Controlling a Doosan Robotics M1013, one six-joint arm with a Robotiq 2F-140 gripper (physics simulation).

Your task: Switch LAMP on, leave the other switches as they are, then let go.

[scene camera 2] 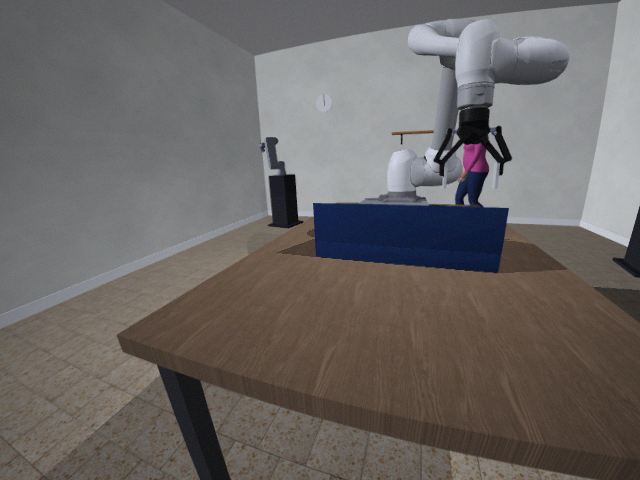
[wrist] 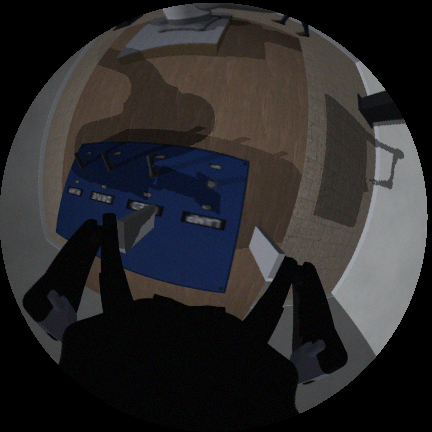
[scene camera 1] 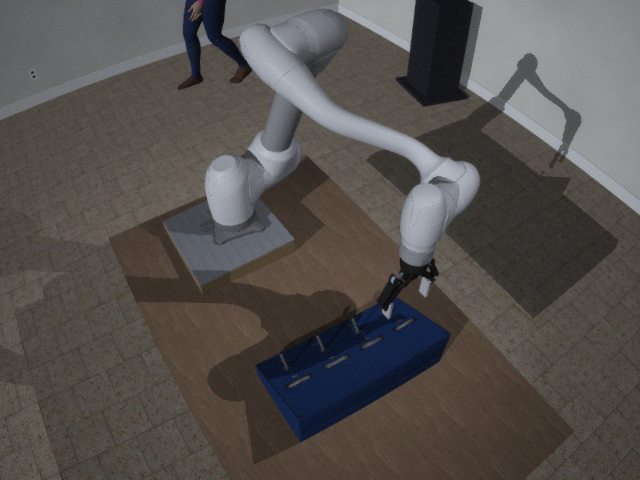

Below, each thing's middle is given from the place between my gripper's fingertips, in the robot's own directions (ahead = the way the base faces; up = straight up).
Labels:
Now: the blue switch panel (scene camera 1: 320,387) 180 mm to the right of my hand, 120 mm below it and 50 mm ahead of it.

